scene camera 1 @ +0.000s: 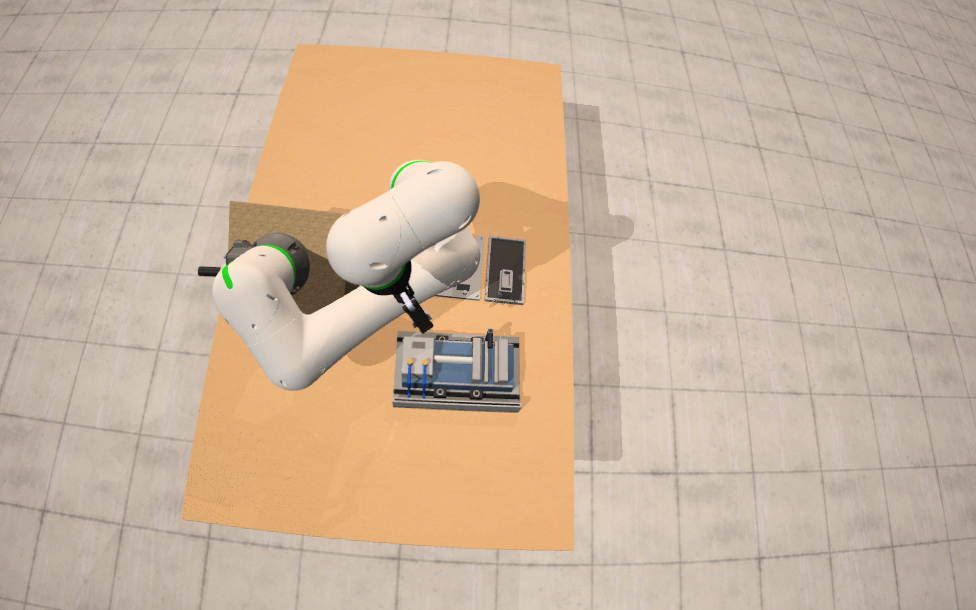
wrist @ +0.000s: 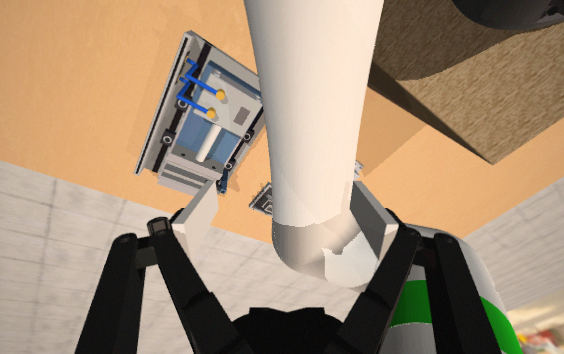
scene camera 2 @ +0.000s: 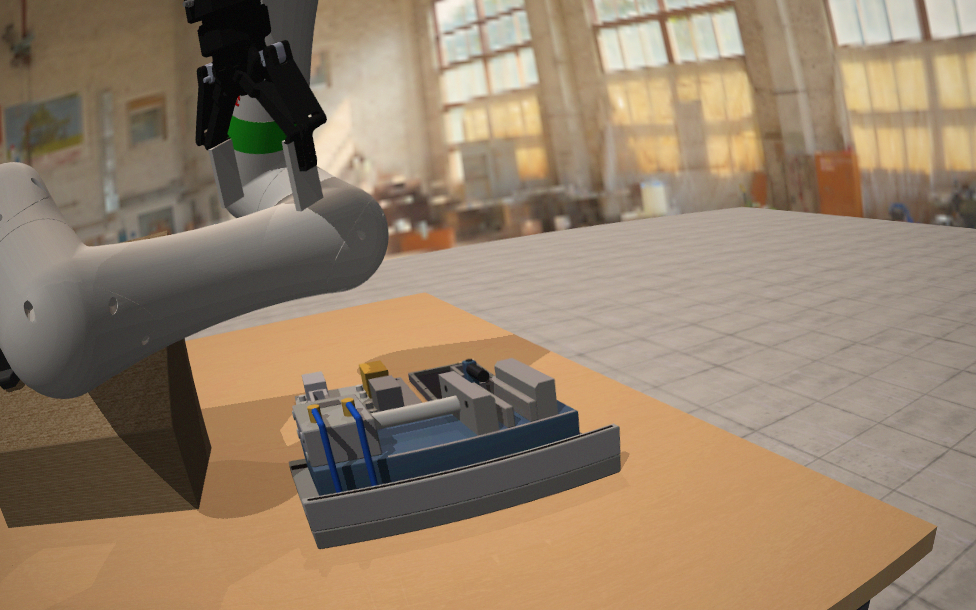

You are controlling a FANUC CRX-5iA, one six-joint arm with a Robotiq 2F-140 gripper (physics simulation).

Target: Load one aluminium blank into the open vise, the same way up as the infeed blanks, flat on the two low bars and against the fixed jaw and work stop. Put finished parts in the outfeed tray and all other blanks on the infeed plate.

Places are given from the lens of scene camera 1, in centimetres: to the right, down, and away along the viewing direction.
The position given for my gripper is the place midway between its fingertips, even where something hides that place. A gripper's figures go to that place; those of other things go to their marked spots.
my gripper (scene camera 1: pixel 407 292): -16, -2, 119
outfeed tray (scene camera 1: pixel 505 253): 5, -14, 159
infeed plate (scene camera 1: pixel 475 286): -3, -5, 154
